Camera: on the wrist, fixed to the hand. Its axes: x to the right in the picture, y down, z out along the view.
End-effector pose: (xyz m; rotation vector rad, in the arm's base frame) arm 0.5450 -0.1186 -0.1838 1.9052 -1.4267 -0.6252
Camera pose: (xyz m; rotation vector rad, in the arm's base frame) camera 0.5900 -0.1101 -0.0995 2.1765 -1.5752 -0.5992
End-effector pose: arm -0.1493 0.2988 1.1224 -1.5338 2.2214 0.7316
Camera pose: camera -0.1813 0.2506 1.1989 -1.4066 2.0729 0.4525
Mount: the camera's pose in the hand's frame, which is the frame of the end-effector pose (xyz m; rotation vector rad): 0.0061 0.0329 -0.0899 0.2724 -0.1042 -0.0788
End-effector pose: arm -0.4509 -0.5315 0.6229 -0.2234 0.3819 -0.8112
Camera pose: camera -0.4626 -0.5183 0.5286 -0.0262 0.1625 -0.9155
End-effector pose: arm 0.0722 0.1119 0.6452 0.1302 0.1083 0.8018
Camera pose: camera 0.0400 0.1457 0.5614 0.4222 0.1231 0.6974
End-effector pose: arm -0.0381 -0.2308 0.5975 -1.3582 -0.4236 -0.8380
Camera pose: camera -0.0275 -0.3192 0.5617 -1.1406 -0.6521 -0.7457
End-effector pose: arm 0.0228 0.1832 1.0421 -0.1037 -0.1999 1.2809
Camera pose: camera 0.0120 0.2015 0.9485 0.2026 -0.1160 1.2245
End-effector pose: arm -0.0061 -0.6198 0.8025 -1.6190 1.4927 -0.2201
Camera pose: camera -0.0869 -0.6639 0.8295 -1.4482 1.2620 -0.3616
